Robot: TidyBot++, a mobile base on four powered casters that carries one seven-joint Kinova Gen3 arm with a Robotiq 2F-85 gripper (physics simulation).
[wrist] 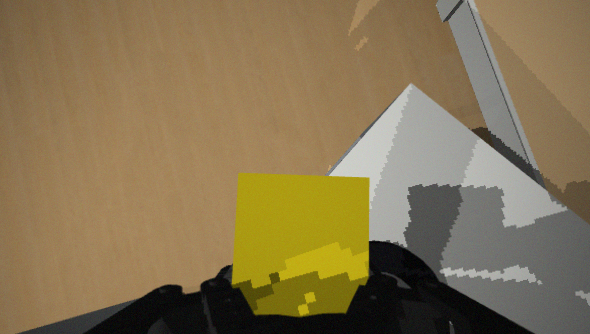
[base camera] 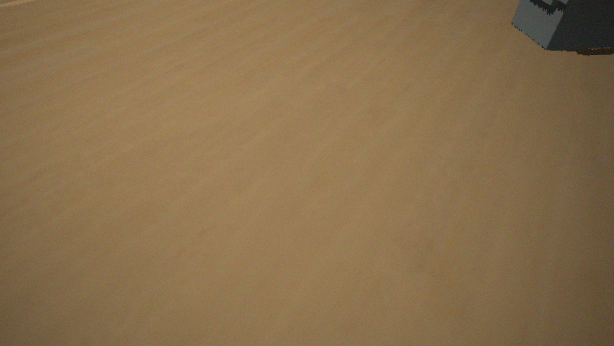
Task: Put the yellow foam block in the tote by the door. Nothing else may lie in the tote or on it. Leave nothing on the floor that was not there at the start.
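Frame: origin at the arm's base, x ahead, y left, z up, level; centimetres.
Seen in the pictures: gripper, fingertip midpoint: (wrist: 298, 271).
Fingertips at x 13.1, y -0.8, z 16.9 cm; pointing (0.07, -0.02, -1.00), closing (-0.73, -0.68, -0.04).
Note:
Offsets run from my fingertips to a thing's top centre. "*": to the spot under its first point.
The yellow foam block {dx +0.6, dy -0.9, dz +4.6 cm} (wrist: 303, 225) is at the lower middle of the wrist view, between the black fingers. My gripper (wrist: 298, 271) is shut on it and holds it above the wooden floor, beside the white top of my base. The fingertips are partly hidden by the block. The gripper does not show in the base camera view. I cannot identify the tote by the door for certain in either view.
The white base top (wrist: 520, 250) fills the lower right of the wrist view. A long grey bar or edge (wrist: 482, 75) runs beyond it at the upper right. A grey box-like object {* dx +78.4, dy -59.8, dz -51.8 cm} (base camera: 585, 27) shows partly at the top right of the base camera view.

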